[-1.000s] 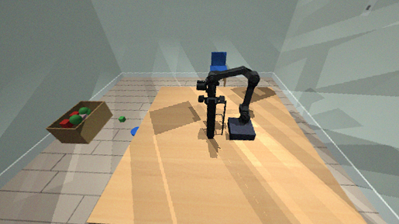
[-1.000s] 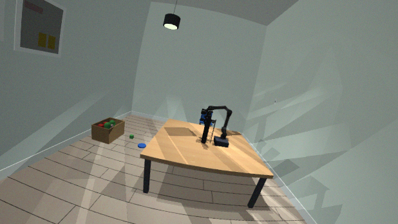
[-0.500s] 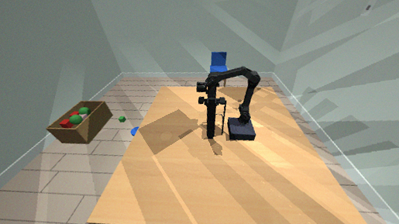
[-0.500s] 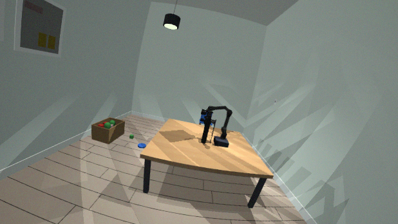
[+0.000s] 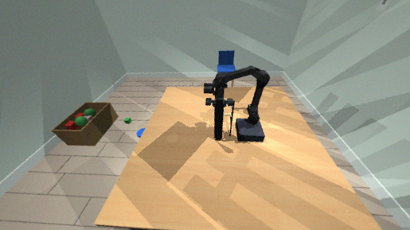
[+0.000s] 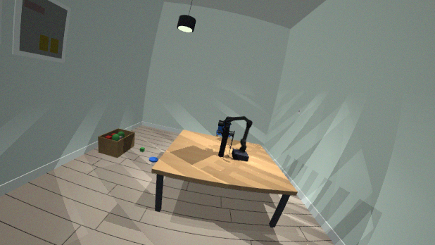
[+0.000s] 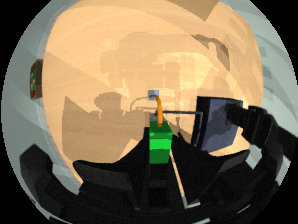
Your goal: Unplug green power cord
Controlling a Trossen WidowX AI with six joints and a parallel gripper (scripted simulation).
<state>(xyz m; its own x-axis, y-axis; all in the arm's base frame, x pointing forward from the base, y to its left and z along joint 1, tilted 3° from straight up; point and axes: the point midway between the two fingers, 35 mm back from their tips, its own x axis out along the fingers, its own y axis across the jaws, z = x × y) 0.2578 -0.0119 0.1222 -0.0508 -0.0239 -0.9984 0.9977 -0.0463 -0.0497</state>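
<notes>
Right now the green plug is 30 mm to the left of my gripper tip. From my gripper tip the other things lie so: thin dark cord 80 mm behind, 20 mm to the left, 50 mm below.
</notes>
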